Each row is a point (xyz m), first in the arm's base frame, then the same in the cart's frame.
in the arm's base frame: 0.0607 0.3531 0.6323
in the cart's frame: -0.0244 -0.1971 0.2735
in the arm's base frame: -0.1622 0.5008 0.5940
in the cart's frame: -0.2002 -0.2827 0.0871
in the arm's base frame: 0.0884 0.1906 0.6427
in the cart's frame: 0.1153 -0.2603 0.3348
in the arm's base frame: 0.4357 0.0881 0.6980
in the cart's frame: 0.2846 -0.0617 0.5918
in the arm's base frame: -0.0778 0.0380 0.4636
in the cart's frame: 0.2717 -0.3976 0.1356
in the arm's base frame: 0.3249 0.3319 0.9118
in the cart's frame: -0.0504 -0.1081 0.6473
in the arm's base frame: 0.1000 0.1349 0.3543
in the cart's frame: 0.2958 -0.1692 0.1213
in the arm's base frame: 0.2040 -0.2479 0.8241
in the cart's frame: 0.4359 -0.4575 0.6461
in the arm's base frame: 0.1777 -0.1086 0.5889
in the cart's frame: 0.4175 -0.3191 0.4096
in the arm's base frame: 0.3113 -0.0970 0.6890
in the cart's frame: 0.4044 -0.2474 0.5601
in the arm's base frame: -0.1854 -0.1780 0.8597
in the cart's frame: 0.2396 -0.7398 0.4471
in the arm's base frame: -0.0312 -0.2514 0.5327
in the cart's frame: 0.4969 -0.5316 0.2841
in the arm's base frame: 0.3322 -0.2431 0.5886
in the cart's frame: 0.5784 -0.2655 0.5245
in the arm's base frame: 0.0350 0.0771 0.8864
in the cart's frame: 0.0833 -0.4512 0.5288
